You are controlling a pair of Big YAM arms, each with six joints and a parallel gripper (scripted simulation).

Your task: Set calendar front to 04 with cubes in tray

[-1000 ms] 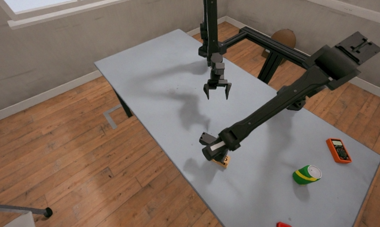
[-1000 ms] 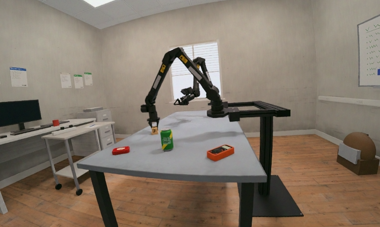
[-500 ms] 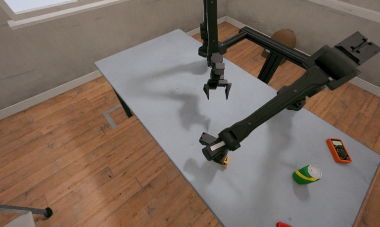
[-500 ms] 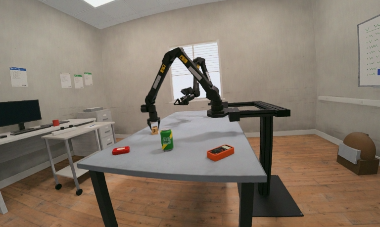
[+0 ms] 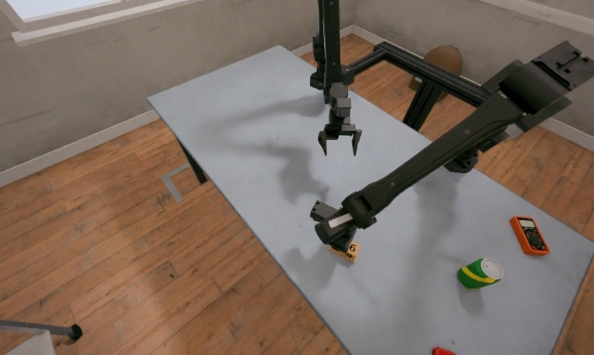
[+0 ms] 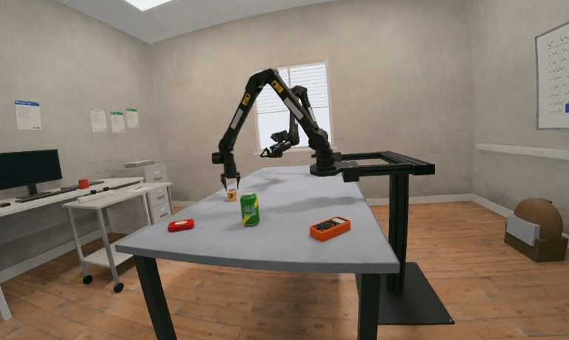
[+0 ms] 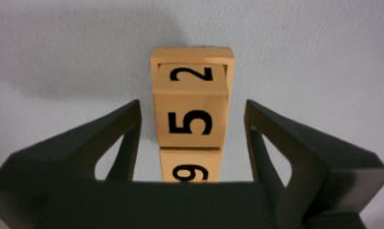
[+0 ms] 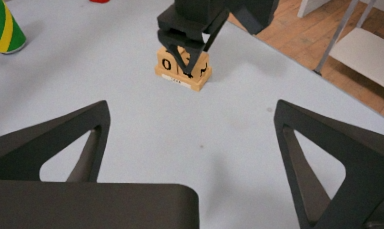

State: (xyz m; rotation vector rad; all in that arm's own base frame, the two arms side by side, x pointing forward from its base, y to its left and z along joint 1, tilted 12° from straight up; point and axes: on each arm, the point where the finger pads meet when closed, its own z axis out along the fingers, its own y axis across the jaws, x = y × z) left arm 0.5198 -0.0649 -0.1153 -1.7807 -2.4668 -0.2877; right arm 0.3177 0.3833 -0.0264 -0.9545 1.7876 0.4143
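My left hand is 40 mm above the wooden calendar tray, 20 mm to the right of it and 10 mm past it. The rest, counted from my left hand: orange multimeter (500 mm behind, 440 mm to the left, 40 mm below); then red tin (420 mm to the left, 50 mm ahead, 40 mm below); then green can (360 mm to the left, 220 mm behind, 10 mm above).
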